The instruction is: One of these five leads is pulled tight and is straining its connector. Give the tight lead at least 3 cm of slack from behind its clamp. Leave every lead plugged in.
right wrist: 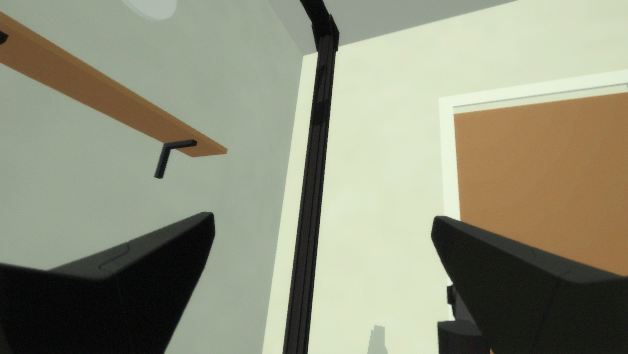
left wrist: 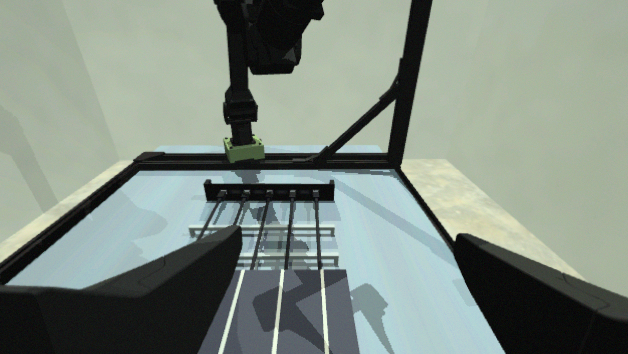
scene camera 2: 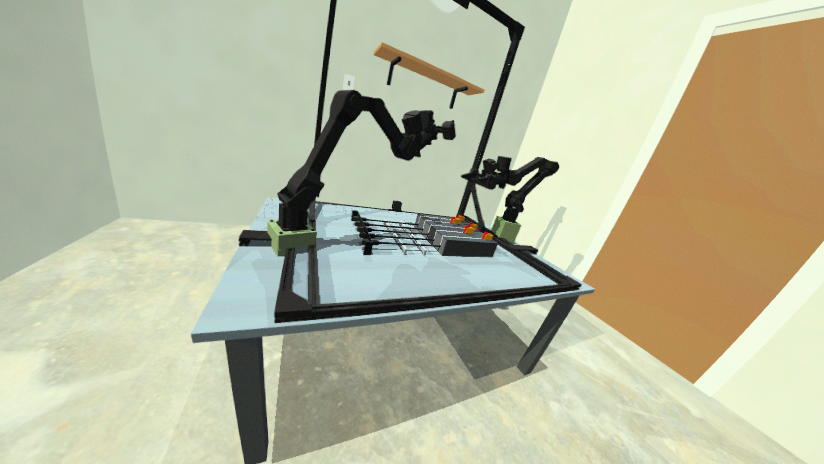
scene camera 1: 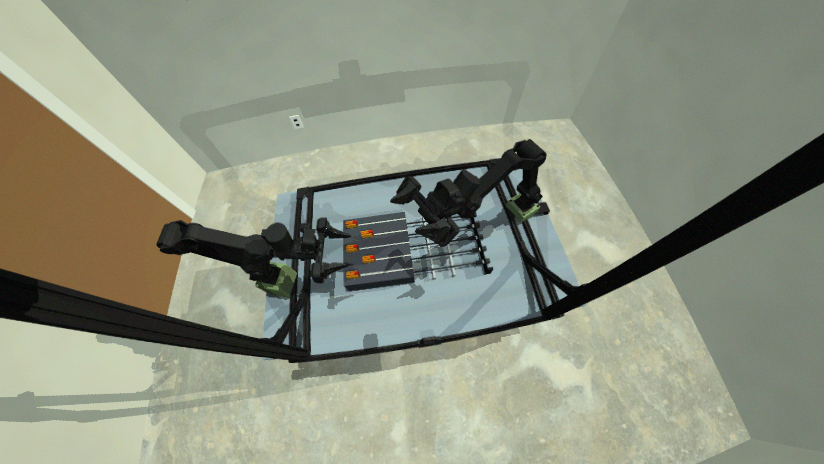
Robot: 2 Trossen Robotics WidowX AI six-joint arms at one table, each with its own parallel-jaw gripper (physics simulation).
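Frame: origin at the left arm's base, x left, y back, z up, level; centimetres.
Seen in the pictures: left gripper, between the fingertips: [left wrist: 346, 239] [scene camera 2: 466, 178] [scene camera 1: 350, 249]; right gripper, between the fingertips: [right wrist: 325, 224] [scene camera 2: 443, 120] [scene camera 1: 403, 215]; left arm's base, origin of its link: [scene camera 2: 508, 220] [scene camera 1: 270, 275]; right arm's base, origin of its link: [left wrist: 242, 141] [scene camera 2: 292, 225] [scene camera 1: 524, 203].
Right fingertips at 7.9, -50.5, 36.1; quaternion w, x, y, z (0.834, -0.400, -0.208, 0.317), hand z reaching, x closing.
Note:
Offsets run from my right fingertips to a thing's top centre, as dx, dy, dz. "spot": to the spot under its first point. Level surfaces: height alone.
Five dark leads @(spot: +6.3, -11.9, -44.3) [left wrist: 318, 232] run from a black connector strip @(spot: +7.6, -26.7, -44.7) [left wrist: 327, 192] [scene camera 1: 488, 269] to a dark grey block @(+10.0, +15.0, -40.4) [scene camera 1: 383, 280] [scene camera 2: 468, 247] [left wrist: 335, 300] with pale lines along its top. Orange-and-red clamps [scene camera 1: 352, 274] [scene camera 2: 487, 236] sit on the block. I cannot tell which lead is tight. My left gripper [scene camera 1: 348, 250] [left wrist: 346, 239] is open and empty, above the clamp end of the block. My right gripper [scene camera 1: 405, 216] [right wrist: 325, 224] is open and empty, raised high above the table and pointing away from the leads. Its arm hides part of the leads in scene camera 1.
Two pale crossbars @(spot: +5.1, -14.6, -45.2) [left wrist: 327, 228] stand under the leads, between strip and block. A black frame [scene camera 1: 423, 341] [scene camera 2: 426, 308] surrounds the work area on the blue table @(dz -47.0) [scene camera 1: 369, 322], with uprights at its sides. A wooden shelf [scene camera 2: 429, 69] [right wrist: 110, 95] is on the wall.

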